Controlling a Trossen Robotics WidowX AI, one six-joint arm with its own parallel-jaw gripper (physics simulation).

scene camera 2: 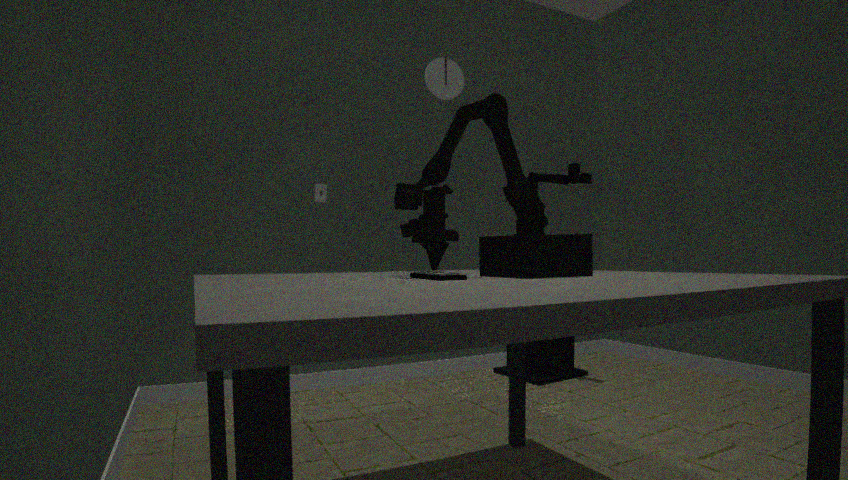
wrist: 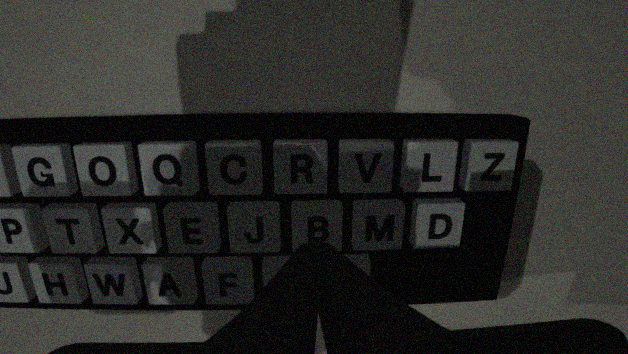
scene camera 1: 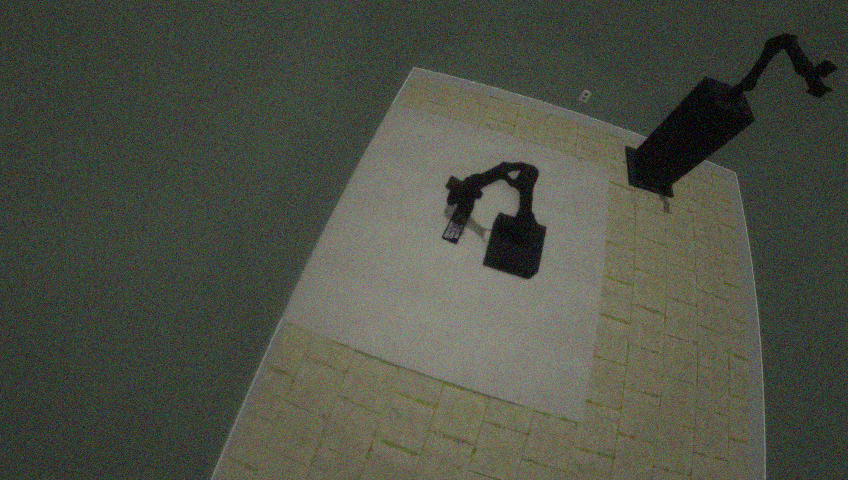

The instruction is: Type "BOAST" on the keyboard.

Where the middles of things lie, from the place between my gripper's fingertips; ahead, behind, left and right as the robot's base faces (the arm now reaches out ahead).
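Scene:
There is the black keyboard (wrist: 471, 272), and from my hand it lies 1 cm ahead and 1 cm below, as well as 3 cm to the left.

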